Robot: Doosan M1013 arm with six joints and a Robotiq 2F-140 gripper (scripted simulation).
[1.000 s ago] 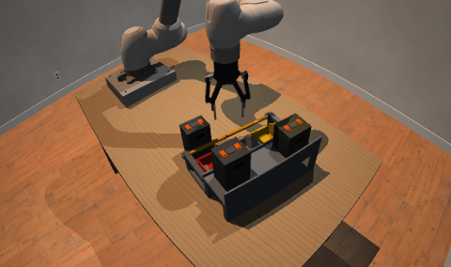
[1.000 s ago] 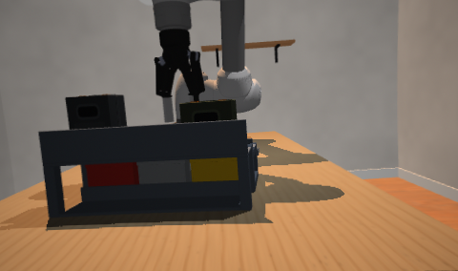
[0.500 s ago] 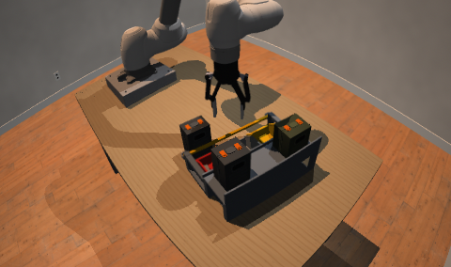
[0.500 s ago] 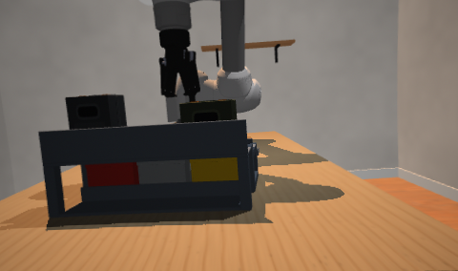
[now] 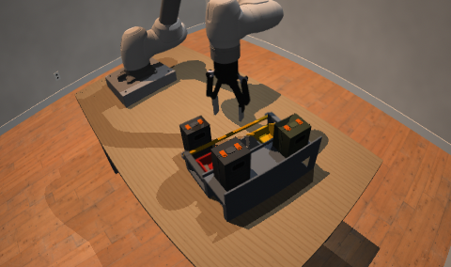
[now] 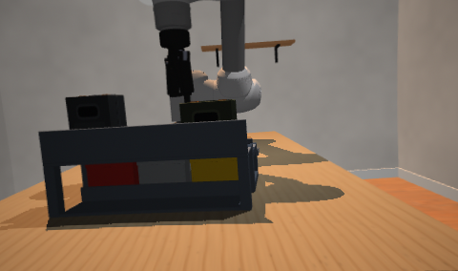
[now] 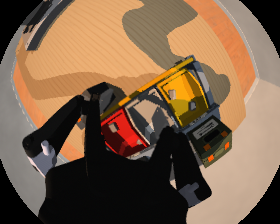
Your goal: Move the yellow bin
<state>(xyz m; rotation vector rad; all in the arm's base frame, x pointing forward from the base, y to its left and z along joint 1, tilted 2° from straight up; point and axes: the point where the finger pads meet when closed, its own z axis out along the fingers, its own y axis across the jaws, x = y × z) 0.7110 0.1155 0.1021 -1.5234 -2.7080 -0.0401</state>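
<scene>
Right now the thin yellow bar is 110 mm below my hand. Round my hand: yellow open bin 110 mm ahead, 110 mm to the left, 130 mm below; red bin 100 mm ahead, 120 mm to the right, 130 mm below; grey bin 110 mm ahead, 130 mm below.
</scene>
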